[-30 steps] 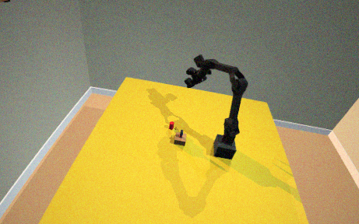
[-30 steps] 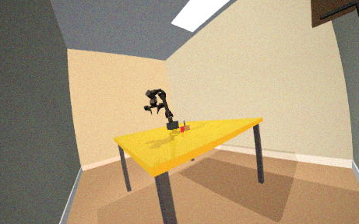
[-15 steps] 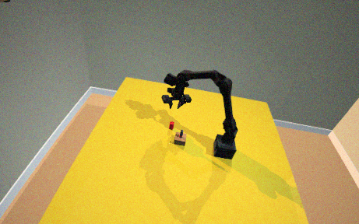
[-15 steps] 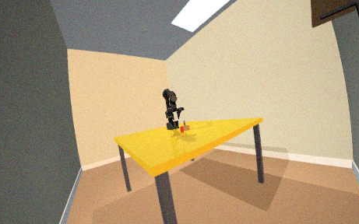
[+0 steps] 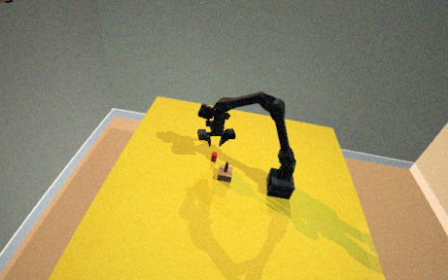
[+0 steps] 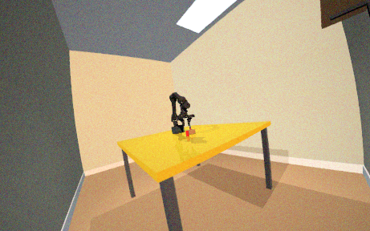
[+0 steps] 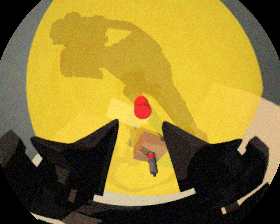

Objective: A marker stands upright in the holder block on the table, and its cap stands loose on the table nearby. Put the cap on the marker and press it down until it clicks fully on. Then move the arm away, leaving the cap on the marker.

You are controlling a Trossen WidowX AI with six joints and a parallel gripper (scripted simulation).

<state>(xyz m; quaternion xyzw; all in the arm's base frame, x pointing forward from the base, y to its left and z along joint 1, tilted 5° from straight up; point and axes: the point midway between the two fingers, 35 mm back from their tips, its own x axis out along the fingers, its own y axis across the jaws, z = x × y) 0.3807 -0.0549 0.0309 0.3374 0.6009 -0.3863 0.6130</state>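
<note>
The marker cap lies 1 cm behind my gripper tip and 7 cm below it. From my gripper tip the other things lie so: holder block 9 cm behind, 9 cm to the left, 8 cm below.
</note>
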